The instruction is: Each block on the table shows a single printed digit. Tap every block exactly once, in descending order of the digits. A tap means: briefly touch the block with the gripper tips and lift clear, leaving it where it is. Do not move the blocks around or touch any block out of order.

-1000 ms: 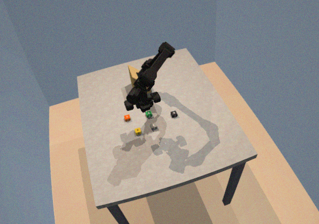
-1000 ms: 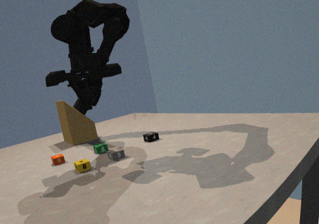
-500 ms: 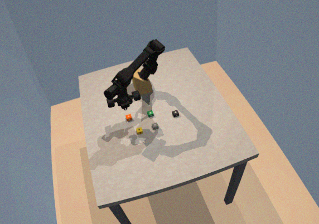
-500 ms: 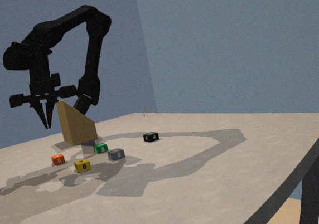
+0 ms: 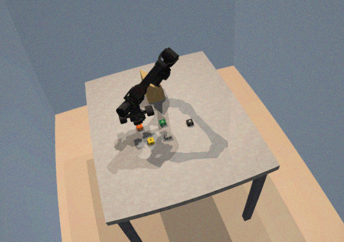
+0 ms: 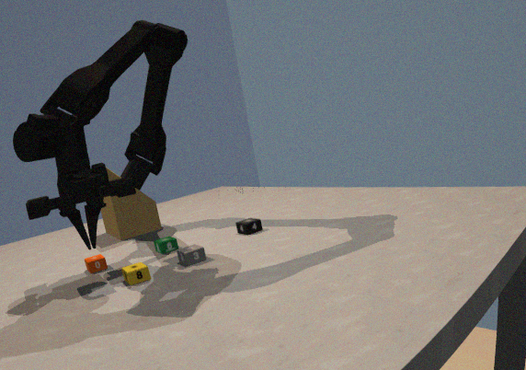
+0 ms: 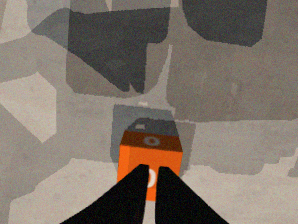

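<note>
My gripper tip is 30 mm above the orange block and 10 mm past it. The rest, counted from my gripper tip: yellow block: 110 mm ahead, 30 mm to the left, 30 mm below; green block: 130 mm to the left, 30 mm below, 10 mm ahead; grey block: 130 mm to the left, 110 mm ahead, 30 mm below.
</note>
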